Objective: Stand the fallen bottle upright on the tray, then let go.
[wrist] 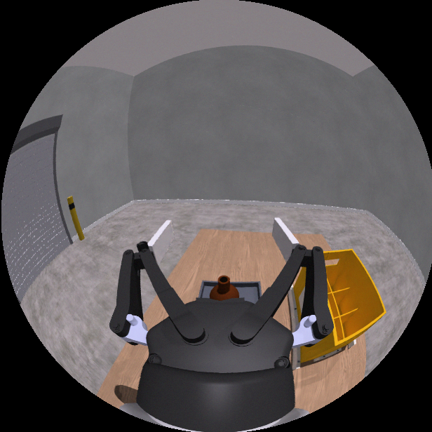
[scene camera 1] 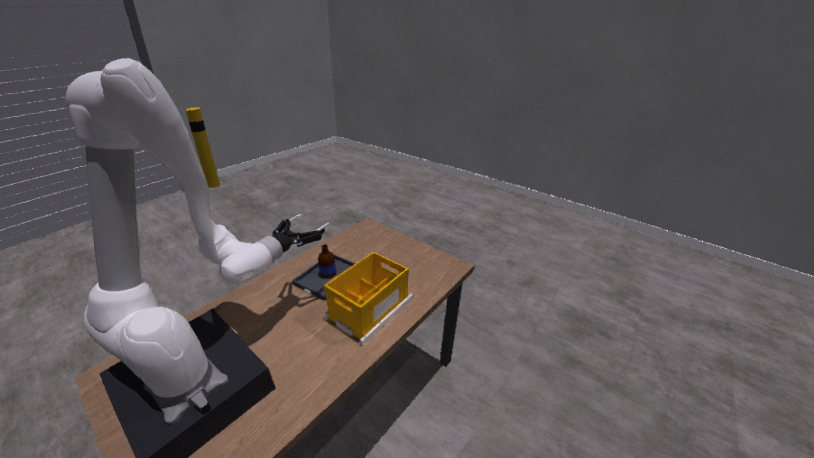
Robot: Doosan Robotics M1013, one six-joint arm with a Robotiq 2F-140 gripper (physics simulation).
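Frame: origin at the arm's base, x down, y ahead, z right, level; millimetres.
Where they show: gripper, fingertip midpoint: (scene camera 1: 314, 221); arm's base, link origin: (scene camera 1: 186, 383).
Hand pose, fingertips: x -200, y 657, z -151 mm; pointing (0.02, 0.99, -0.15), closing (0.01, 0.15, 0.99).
Observation:
Each offset is from my fingertips to the top centre of the thing. "*": to the spot under its first point. Level surfaces: height alone.
The brown bottle @[dx +148, dy +40, dz -9 mm] (scene camera 1: 326, 264) (wrist: 224, 292) with a blue label stands upright on the dark tray @[* dx +284, dy -100, dz +7 mm] (scene camera 1: 306, 287) (wrist: 256, 288). In the wrist view its neck and shoulder show, and its lower part is hidden behind the gripper's body. My gripper (scene camera 1: 311, 221) (wrist: 222, 228) is wide open with nothing between its fingers. It is held well above the table, higher than the bottle and apart from it, with its fingers pointing roughly level.
A yellow crate @[dx +133, dy -13, dz +296 mm] (scene camera 1: 347, 314) (wrist: 372, 300) with inner dividers stands right beside the tray, on a pale base. Both are on the wooden table @[dx +308 mm] (scene camera 1: 296, 364) (wrist: 235, 250). A yellow post (scene camera 1: 206, 153) (wrist: 76, 222) with a black band stands beyond the table.

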